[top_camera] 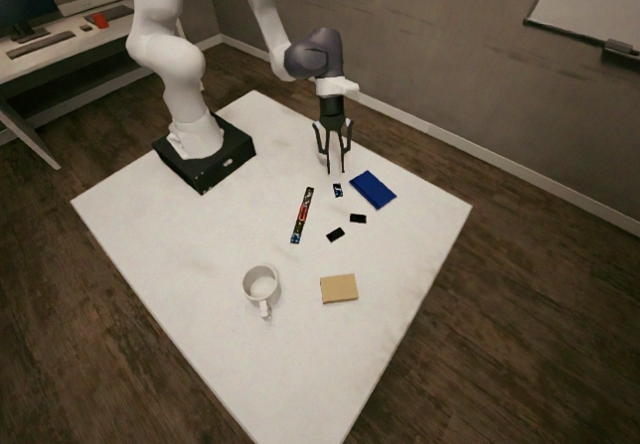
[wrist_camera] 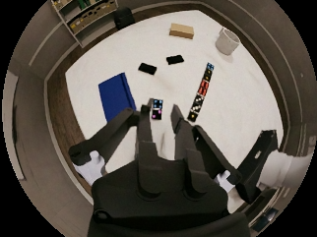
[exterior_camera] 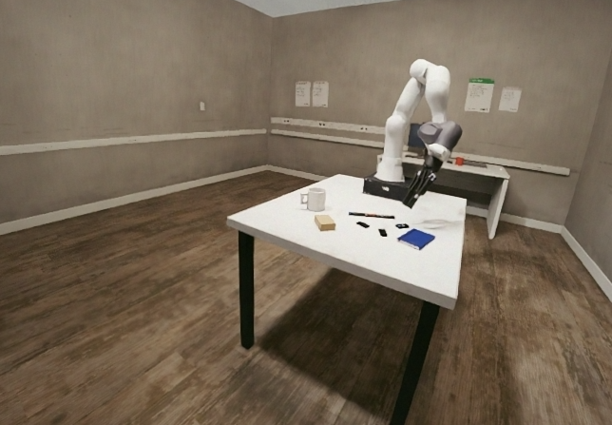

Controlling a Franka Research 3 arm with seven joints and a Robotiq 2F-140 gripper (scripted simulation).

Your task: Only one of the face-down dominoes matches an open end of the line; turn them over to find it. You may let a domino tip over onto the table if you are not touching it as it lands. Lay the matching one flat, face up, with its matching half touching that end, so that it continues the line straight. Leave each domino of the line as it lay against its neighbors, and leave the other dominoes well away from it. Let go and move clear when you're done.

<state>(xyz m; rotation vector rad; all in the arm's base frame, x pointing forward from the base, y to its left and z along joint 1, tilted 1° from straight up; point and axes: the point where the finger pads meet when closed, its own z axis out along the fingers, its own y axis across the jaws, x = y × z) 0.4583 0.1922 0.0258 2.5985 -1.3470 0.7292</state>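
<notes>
Right now the domino is 12 cm below my hand, 3 cm ahead of it and 1 cm to the right of it. Also, from my hand: tan block 31 cm to the right, 23 cm ahead, 11 cm below; white mug 44 cm to the right, 8 cm below, 6 cm ahead.
</notes>
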